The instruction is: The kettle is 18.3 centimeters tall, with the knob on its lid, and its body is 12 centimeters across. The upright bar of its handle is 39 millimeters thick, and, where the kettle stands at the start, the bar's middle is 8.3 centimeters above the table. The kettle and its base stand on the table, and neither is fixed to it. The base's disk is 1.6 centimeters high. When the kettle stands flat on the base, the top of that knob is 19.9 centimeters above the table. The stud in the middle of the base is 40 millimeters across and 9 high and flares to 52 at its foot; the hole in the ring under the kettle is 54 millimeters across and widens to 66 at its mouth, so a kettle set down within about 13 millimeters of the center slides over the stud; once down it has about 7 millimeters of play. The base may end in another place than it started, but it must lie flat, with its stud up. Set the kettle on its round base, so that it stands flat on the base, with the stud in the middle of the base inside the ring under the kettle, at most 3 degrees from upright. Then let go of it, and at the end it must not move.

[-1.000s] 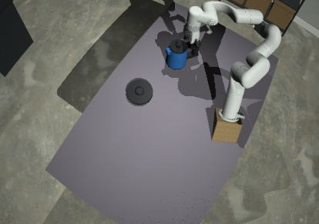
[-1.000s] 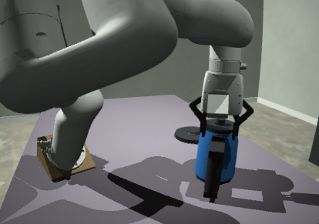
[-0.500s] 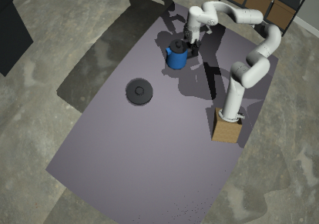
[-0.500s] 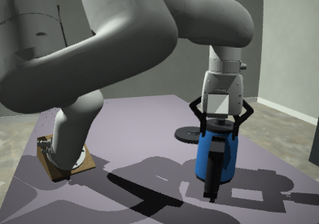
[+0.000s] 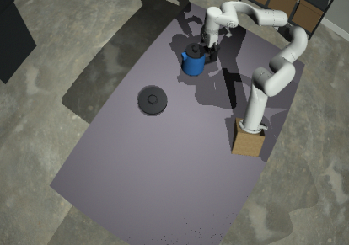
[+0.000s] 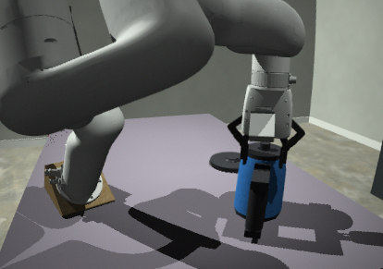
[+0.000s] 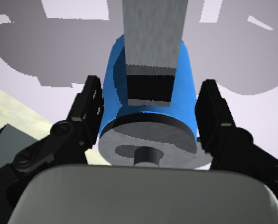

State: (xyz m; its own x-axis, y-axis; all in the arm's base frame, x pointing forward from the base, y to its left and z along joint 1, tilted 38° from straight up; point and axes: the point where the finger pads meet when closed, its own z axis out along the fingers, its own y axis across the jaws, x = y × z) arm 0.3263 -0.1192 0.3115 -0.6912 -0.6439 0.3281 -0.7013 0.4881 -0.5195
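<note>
Now: the blue kettle 20 mm ahead of my hand, 30 mm to the left of it and 80 mm below it. The rest, counted from my hand: round black base (160 mm ahead, 330 mm to the left, 160 mm below).
</note>
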